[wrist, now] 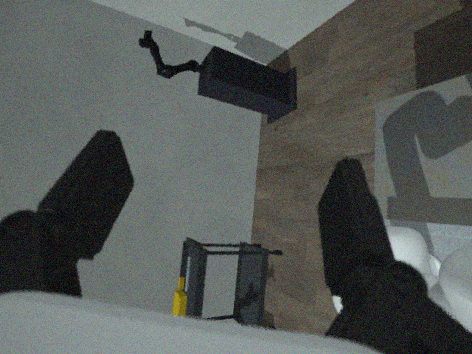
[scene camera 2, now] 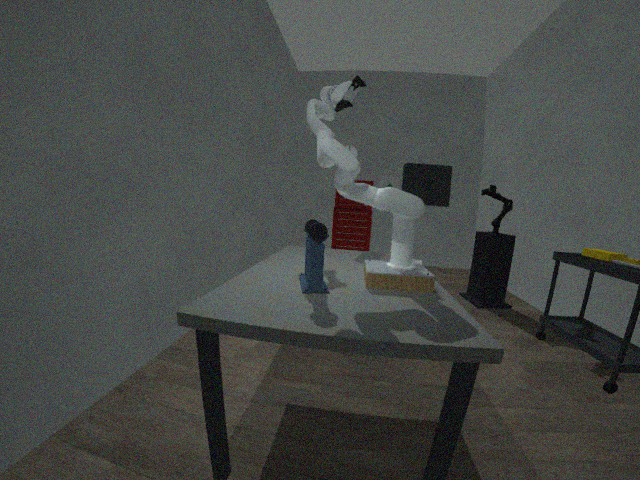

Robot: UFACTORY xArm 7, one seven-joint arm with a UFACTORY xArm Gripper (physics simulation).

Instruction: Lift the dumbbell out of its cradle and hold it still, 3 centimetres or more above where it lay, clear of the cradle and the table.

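Where they show: gripper, between the fingertips: [wrist: 225, 170] [scene camera 2: 356, 93]; arm's base, origin of its link: [scene camera 2: 400, 267].
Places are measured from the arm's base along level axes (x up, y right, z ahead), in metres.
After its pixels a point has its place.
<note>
A black dumbbell [scene camera 2: 316, 230] @[x 0.166, y -0.203, z 0.376 m] lies on top of a tall blue cradle [scene camera 2: 313, 264] @[x 0.040, y -0.202, z 0.381 m], which stands on the grey table [scene camera 2: 242, 302] @[x -0.066, y -0.353, z 0.597 m], left of the arm's base in the scene view. The dumbbell is seen nearly end-on, and its handle is hard to make out. My gripper [scene camera 2: 354, 94] @[x 0.690, y -0.128, z 0.255 m] [wrist: 225, 170] @[x 0.690, y -0.128, z 0.255 m] is open wide with nothing between its black fingers. It is high above the table, well above the dumbbell, and tilted sideways. The dumbbell and the cradle do not show in the wrist view.
The arm's base stands on a wooden block [scene camera 2: 399, 281] @[x -0.026, y -0.135, z 0.037 m] right of the cradle. Beyond the table are a red cabinet [scene camera 2: 351, 224], a dark wall panel [scene camera 2: 427, 184], a black pedestal [scene camera 2: 491, 268] [wrist: 245, 80] with a small black arm [scene camera 2: 504, 209] [wrist: 165, 70], and a cart [scene camera 2: 584, 261] [wrist: 251, 285] bearing yellow items.
</note>
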